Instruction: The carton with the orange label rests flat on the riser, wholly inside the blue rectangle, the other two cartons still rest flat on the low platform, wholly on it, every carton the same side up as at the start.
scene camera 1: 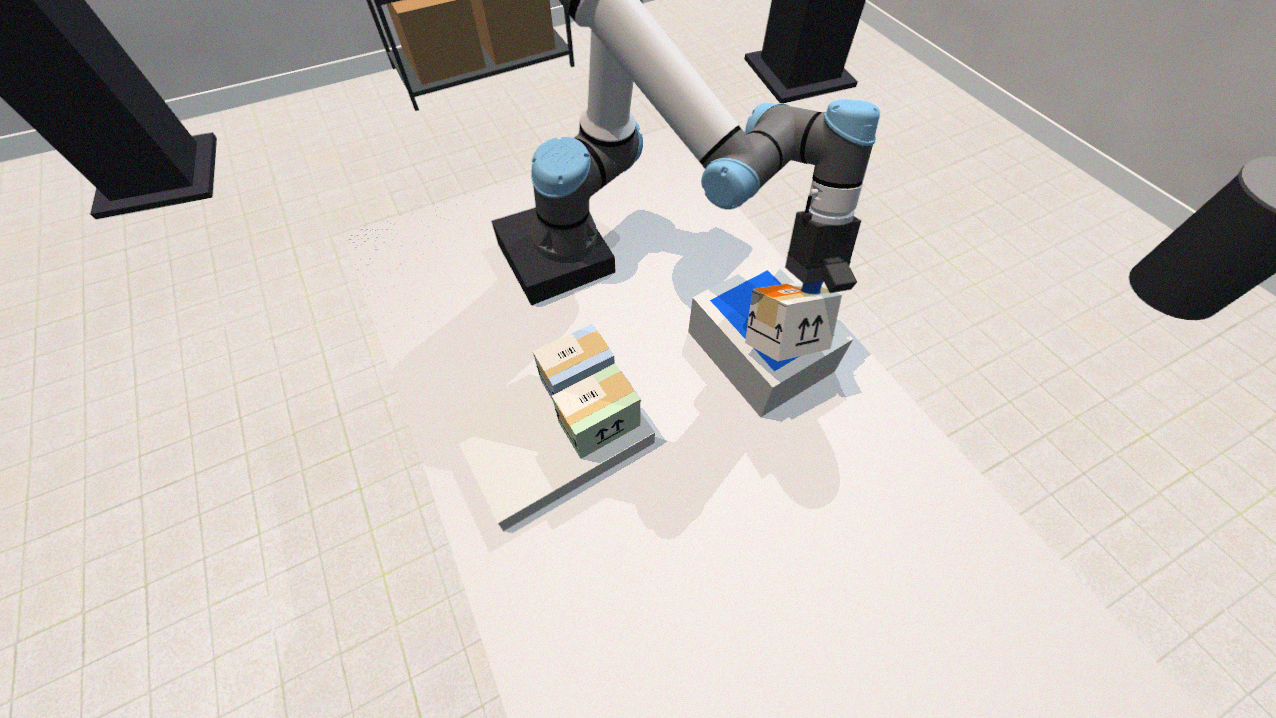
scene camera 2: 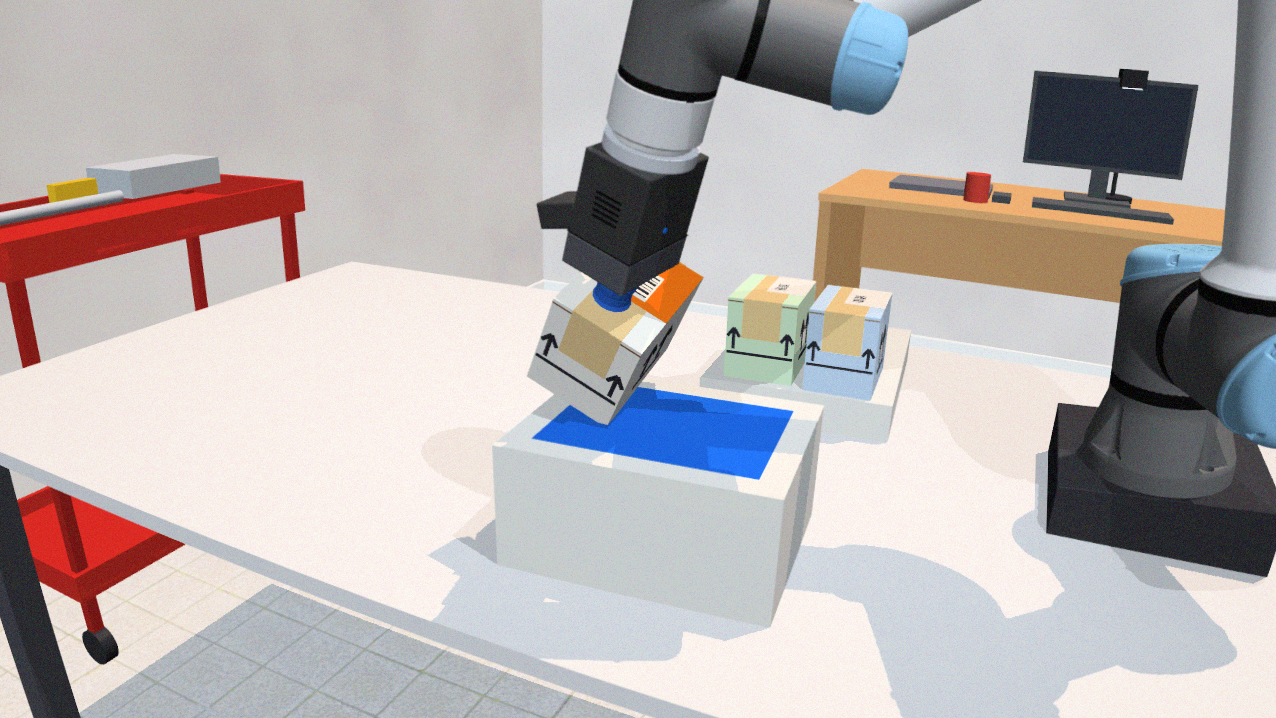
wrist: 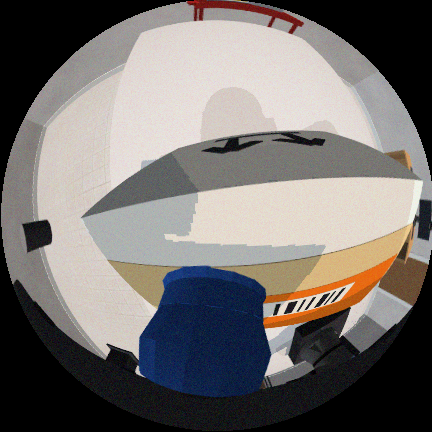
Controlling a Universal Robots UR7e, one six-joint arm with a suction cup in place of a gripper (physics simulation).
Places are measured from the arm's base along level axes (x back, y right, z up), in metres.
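Where they show: hand, its tool point: (scene camera 1: 809, 296) (scene camera 2: 610, 309) (wrist: 213, 274); arm's base, origin of its link: (scene camera 1: 564, 236) (scene camera 2: 1156, 462) (wrist: 317, 342).
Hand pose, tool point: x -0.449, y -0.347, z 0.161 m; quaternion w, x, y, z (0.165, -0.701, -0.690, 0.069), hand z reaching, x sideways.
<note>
Things, the pixels of their top centre, and the offset from my tool point.
- carton with the orange label, centre of its top: (scene camera 2: 617, 237) (scene camera 1: 803, 289) dx -0.019, dy +0.036, dz +0.054 m
- blue rectangle, centre of its top: (scene camera 2: 668, 424) (scene camera 1: 770, 317) dx +0.046, dy +0.029, dz -0.106 m
- riser, centre of its top: (scene camera 2: 668, 424) (scene camera 1: 770, 317) dx +0.046, dy +0.029, dz -0.106 m
- green carton, centre of its top: (scene camera 2: 774, 288) (scene camera 1: 596, 397) dx -0.030, dy +0.411, dz -0.075 m
- light blue carton, centre of its top: (scene camera 2: 852, 300) (scene camera 1: 573, 353) dx +0.072, dy +0.423, dz -0.075 m
- low platform, centre of its top: (scene camera 2: 815, 351) (scene camera 1: 549, 424) dx +0.000, dy +0.500, dz -0.178 m
The carton with the orange label (scene camera 1: 796, 328) (scene camera 2: 584, 346) (wrist: 300, 200) hangs tilted from my suction cup (scene camera 1: 812, 286) (scene camera 2: 613, 298) (wrist: 215, 295), which is shut on its top, off its middle. Its lowest corner is at or just above the blue rectangle (scene camera 1: 738, 299) (scene camera 2: 713, 433) on the riser (scene camera 1: 762, 384) (scene camera 2: 633, 535); whether it touches cannot be told. The green carton (scene camera 1: 599, 415) (scene camera 2: 765, 334) and the light blue carton (scene camera 1: 575, 357) (scene camera 2: 847, 348) rest flat, upright, side by side on the low platform (scene camera 1: 580, 482) (scene camera 2: 878, 412). The riser is hidden by the carton in the wrist view.
The arm's black base (scene camera 1: 548, 267) (scene camera 2: 1151, 535) stands on the table beyond the riser and platform. A red cart (scene camera 2: 151, 218) stands past the table's edge. A wooden desk (scene camera 2: 981, 250) with a monitor (scene camera 2: 1109, 125) is behind. A black cylinder (scene camera 1: 1204, 245) and a shelf unit (scene camera 1: 495, 75) stand farther off.
</note>
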